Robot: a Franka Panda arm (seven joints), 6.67 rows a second.
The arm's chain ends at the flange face. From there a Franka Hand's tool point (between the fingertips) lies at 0.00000 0.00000 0.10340 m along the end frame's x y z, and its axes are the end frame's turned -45 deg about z.
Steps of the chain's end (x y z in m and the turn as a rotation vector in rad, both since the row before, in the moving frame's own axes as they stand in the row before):
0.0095 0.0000 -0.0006 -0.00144 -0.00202 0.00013
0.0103 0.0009 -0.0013 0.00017 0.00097 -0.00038
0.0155 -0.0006 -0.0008 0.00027 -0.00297 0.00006
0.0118 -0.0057 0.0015 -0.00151 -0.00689 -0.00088
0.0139 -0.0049 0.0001 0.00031 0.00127 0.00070
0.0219 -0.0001 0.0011 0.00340 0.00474 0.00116
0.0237 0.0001 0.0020 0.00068 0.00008 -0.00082
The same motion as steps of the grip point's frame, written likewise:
0.0065 0.0067 -0.0006 0.00041 -0.00245 0.00013
0.0067 0.0080 -0.0013 -0.00057 0.00081 -0.00038
0.0112 0.0103 -0.0008 0.00229 -0.00191 0.00006
0.0118 0.0039 0.0015 0.00380 -0.00594 -0.00088
0.0134 0.0064 0.0001 -0.00068 0.00112 0.00070
0.0162 0.0155 0.0011 -0.00095 0.00576 0.00116
0.0167 0.0168 0.0020 0.00042 0.00054 -0.00082

